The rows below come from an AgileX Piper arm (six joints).
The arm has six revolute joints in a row. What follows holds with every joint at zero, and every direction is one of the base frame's. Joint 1 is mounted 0.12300 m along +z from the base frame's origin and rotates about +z. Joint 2 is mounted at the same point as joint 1 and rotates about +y. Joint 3 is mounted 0.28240 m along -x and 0.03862 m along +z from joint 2 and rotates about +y. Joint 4 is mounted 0.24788 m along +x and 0.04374 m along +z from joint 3 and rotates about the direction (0.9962, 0, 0.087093). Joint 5 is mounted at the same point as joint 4 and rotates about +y. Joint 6 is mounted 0.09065 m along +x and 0.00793 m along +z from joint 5 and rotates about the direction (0.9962, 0, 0.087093). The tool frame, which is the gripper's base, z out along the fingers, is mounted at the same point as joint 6; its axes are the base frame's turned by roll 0.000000, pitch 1.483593 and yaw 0.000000 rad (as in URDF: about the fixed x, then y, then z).
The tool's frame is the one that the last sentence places.
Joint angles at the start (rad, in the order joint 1, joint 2, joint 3, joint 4, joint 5, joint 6):
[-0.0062 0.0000 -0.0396 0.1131 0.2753 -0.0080]
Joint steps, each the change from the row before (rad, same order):
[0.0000 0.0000 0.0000 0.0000 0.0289 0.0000]
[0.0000 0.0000 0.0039 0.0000 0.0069 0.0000]
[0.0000 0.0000 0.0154 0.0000 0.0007 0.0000]
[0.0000 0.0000 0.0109 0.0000 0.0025 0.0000]
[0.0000 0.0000 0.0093 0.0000 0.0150 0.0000]
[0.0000 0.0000 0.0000 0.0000 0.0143 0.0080]
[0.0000 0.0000 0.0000 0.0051 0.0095 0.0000]
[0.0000 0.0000 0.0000 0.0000 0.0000 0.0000]
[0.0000 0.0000 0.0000 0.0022 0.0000 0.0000]
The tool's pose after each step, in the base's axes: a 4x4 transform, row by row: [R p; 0 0 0 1], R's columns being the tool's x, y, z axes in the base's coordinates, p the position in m. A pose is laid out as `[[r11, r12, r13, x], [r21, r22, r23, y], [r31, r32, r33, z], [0, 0, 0, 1]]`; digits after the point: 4 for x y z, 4 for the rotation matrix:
[[-0.1765, -0.0095, 0.9843, 0.0531], [0.1008, 0.9945, 0.0277, 0.0027], [-0.9791, 0.1041, -0.1746, 0.1993], [0, 0, 0, 1]]
[[-0.1871, -0.0092, 0.9823, 0.0531], [0.1007, 0.9945, 0.0285, 0.0028], [-0.9772, 0.1042, -0.1851, 0.1973], [0, 0, 0, 1]]
[[-0.2028, -0.0076, 0.9792, 0.0536], [0.1007, 0.9945, 0.0286, 0.0028], [-0.9740, 0.1044, -0.2009, 0.1921], [0, 0, 0, 1]]
[[-0.2159, -0.0065, 0.9764, 0.0539], [0.1007, 0.9945, 0.0288, 0.0028], [-0.9712, 0.1046, -0.2140, 0.1882], [0, 0, 0, 1]]
[[-0.2395, -0.0056, 0.9709, 0.0538], [0.1003, 0.9945, 0.0305, 0.0030], [-0.9657, 0.1047, -0.2376, 0.1838], [0, 0, 0, 1]]
[[-0.2534, -0.0037, 0.9674, 0.0535], [0.1078, 0.9937, 0.0320, 0.0031], [-0.9613, 0.1124, -0.2514, 0.1825], [0, 0, 0, 1]]
[[-0.2626, -0.0041, 0.9649, 0.0533], [0.1123, 0.9931, 0.0348, 0.0034], [-0.9584, 0.1175, -0.2603, 0.1817], [0, 0, 0, 1]]
[[-0.2626, -0.0041, 0.9649, 0.0533], [0.1123, 0.9931, 0.0348, 0.0034], [-0.9584, 0.1175, -0.2603, 0.1817], [0, 0, 0, 1]]
[[-0.2626, -0.0043, 0.9649, 0.0533], [0.1143, 0.9928, 0.0356, 0.0034], [-0.9581, 0.1197, -0.2602, 0.1817], [0, 0, 0, 1]]

